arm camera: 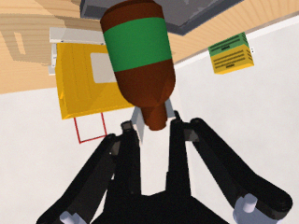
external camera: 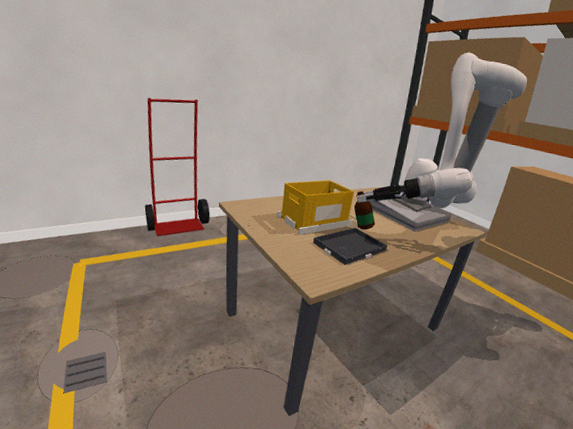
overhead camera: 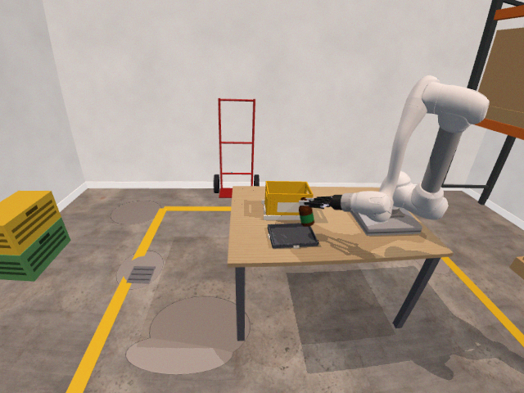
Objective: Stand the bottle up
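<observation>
Right now my hand is 60 mm above the bottle. Also, from my hand: dark tray (200 mm below, 70 mm ahead, 30 mm to the left); then yellow crate (240 mm to the right, 120 mm below, 40 mm ahead).
</observation>
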